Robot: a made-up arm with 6 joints.
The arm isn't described. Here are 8 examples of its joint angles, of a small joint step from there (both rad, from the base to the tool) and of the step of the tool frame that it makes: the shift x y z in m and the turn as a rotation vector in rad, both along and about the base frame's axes.
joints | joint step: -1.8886 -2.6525 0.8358 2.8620 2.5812 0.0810 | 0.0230 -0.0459 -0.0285 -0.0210 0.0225 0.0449
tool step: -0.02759 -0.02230 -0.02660 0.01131 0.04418 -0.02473
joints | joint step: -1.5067 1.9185 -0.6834 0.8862 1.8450 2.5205 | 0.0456 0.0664 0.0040 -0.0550 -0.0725 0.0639
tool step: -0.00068 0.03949 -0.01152 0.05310 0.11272 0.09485
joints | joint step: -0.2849 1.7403 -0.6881 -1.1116 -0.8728 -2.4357 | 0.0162 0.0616 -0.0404 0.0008 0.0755 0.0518
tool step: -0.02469 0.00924 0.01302 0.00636 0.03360 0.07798
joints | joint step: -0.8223 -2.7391 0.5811 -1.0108 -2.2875 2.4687 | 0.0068 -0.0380 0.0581 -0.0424 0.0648 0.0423
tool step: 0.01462 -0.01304 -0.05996 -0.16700 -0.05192 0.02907
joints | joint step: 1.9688 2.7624 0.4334 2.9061 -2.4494 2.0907 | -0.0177 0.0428 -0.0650 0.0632 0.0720 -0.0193
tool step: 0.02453 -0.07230 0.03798 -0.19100 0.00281 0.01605
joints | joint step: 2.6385 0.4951 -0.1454 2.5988 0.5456 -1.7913 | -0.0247 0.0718 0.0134 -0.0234 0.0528 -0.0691
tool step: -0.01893 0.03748 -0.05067 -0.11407 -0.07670 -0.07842
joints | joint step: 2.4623 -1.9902 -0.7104 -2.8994 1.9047 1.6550 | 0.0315 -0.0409 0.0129 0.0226 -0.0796 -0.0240
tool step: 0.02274 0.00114 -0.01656 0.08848 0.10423 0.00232
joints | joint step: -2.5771 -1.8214 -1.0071 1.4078 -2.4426 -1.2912 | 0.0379 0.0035 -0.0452 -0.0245 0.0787 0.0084
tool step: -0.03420 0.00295 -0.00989 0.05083 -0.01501 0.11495
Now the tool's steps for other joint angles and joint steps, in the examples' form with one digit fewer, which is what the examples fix.
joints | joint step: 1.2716 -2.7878 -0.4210 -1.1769 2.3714 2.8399 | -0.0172 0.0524 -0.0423 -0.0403 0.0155 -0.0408
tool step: -0.0101 0.0209 0.0373 -0.0612 0.0149 -0.0065
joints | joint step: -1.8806 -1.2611 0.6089 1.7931 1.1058 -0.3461 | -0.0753 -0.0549 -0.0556 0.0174 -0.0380 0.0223
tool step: 0.0770 -0.0215 -0.0361 -0.0390 -0.0276 -0.0923
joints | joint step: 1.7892 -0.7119 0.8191 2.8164 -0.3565 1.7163 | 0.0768 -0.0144 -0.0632 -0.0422 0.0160 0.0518
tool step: 0.0402 0.0068 -0.0044 -0.0703 -0.0073 0.0696
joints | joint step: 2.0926 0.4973 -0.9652 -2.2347 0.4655 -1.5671 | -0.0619 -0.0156 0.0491 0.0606 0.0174 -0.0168
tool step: 0.0092 0.0353 -0.0015 0.0651 0.0067 -0.0193
